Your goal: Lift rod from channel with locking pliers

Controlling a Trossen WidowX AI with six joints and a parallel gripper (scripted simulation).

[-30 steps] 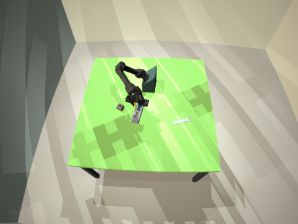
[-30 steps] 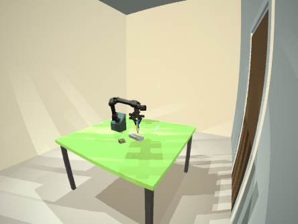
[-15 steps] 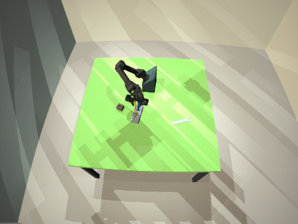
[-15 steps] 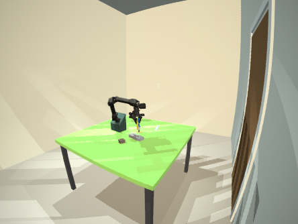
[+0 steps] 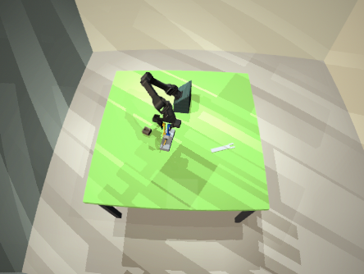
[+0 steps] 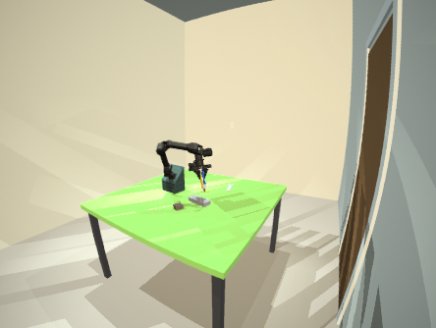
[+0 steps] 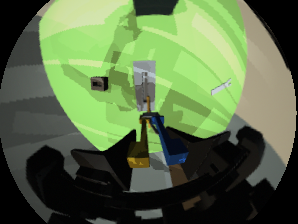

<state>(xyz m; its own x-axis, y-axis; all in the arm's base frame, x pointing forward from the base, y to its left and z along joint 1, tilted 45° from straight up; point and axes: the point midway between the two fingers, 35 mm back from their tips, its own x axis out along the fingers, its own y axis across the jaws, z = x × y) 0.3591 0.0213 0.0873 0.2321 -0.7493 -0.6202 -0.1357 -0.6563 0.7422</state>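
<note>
Now: gripper tip 3 cm short of the orange rod and 9 cm above it. Also, from my gripper tip: yellow handle 1 cm to the right; brown holster 9 cm behind, 18 cm to the right, 18 cm below; grey channel block 3 cm behind, 18 cm below.
</note>
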